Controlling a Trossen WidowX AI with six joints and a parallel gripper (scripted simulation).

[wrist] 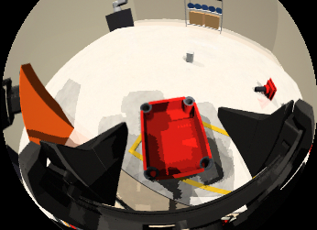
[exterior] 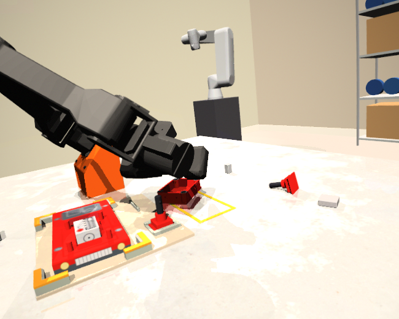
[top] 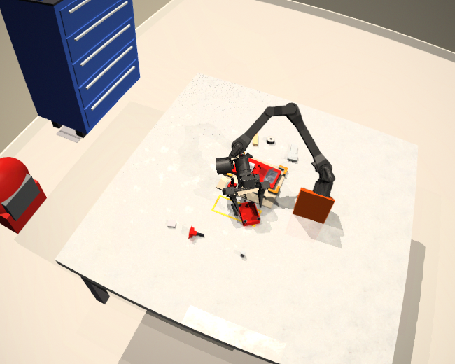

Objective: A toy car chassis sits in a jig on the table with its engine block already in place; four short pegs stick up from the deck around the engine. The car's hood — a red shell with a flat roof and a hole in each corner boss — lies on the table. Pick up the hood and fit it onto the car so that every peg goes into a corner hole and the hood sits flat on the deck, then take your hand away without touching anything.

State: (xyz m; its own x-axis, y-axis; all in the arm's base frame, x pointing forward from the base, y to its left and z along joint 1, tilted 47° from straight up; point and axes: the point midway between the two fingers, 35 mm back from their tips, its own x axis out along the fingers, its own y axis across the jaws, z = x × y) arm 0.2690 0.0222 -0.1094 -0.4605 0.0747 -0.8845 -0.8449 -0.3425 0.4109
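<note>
Right now my gripper tip is 40 mm above the hood. Round my gripper tip: grey engine block (220 mm to the right, 70 mm ahead, 20 mm below).
</note>
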